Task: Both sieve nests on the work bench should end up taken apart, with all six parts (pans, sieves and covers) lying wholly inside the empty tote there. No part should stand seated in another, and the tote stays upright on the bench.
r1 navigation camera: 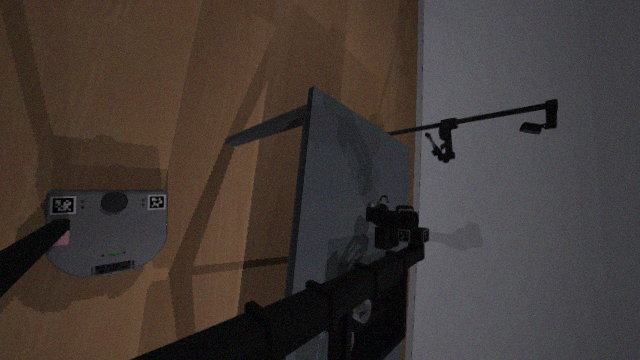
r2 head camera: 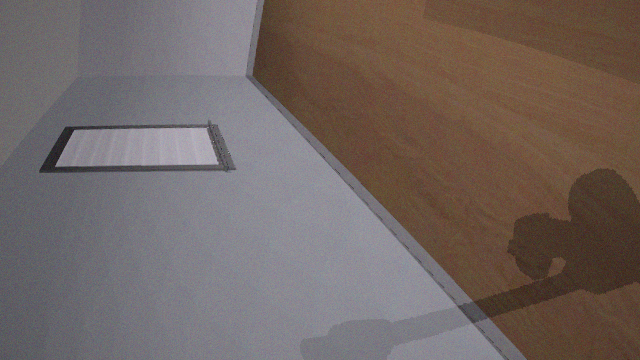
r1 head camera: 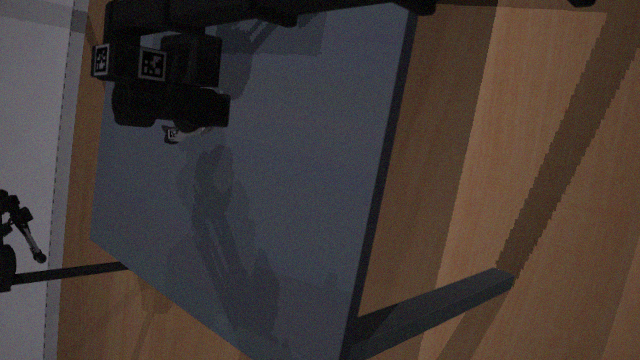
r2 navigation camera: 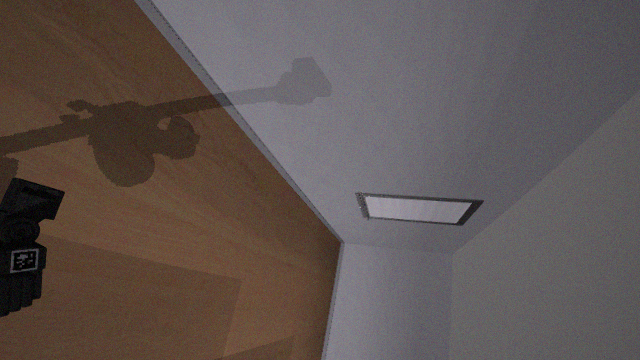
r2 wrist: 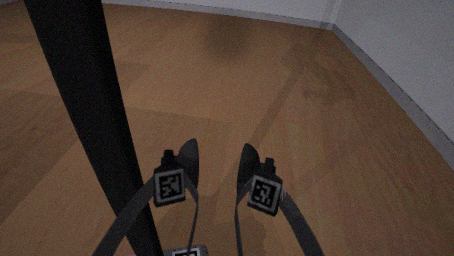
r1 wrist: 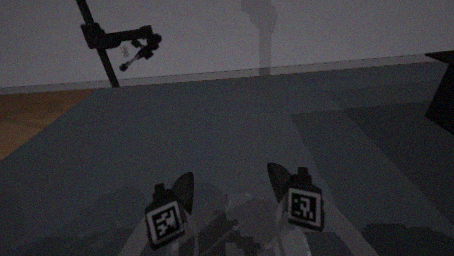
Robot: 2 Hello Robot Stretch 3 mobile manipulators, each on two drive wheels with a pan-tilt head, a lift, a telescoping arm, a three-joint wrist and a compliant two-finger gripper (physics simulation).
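Observation:
The r1 gripper [r1 head camera: 192, 132] [r1 navigation camera: 381, 202] [r1 wrist: 232, 187] hangs above the work bench [r1 head camera: 310, 165] [r1 navigation camera: 325, 190] [r1 wrist: 200, 115]. Its fingers are closed in on a round grey part [r1 wrist: 255, 215], dim and shadowed low in the r1 wrist view; which part it is cannot be told. The dark tote [r1 navigation camera: 338, 335] [r1 wrist: 442, 102] stands upright on the bench, right of the gripper in the r1 wrist view. A pale round part [r1 navigation camera: 361, 311] shows within its outline, partly behind the arm, with another pale edge [r1 navigation camera: 351, 340] below. The r2 gripper [r2 wrist: 218, 160] is empty, fingertips apart, above the floor.
The r2 mast [r1 head camera: 65, 272] [r1 navigation camera: 495, 114] [r1 wrist: 107, 67] rises beyond the bench near the wall. A wheeled base [r1 navigation camera: 115, 230] stands on the floor before the bench. A framed bright panel [r2 head camera: 137, 147] [r2 navigation camera: 415, 209] is on the wall. A black mast [r2 wrist: 85, 100] stands left of the r2 fingers.

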